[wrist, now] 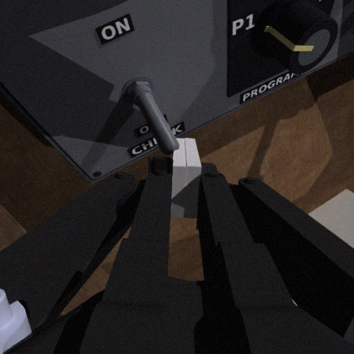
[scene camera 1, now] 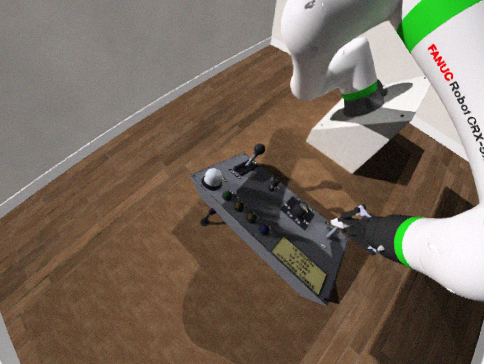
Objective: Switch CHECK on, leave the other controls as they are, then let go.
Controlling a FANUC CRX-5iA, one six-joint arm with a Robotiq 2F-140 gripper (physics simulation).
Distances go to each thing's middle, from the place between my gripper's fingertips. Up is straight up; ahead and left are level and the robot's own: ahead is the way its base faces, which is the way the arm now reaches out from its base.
Now: the grey control panel (scene camera 1: 299,250) 140 mm ahead of my hand and 170 mm to the right of it.
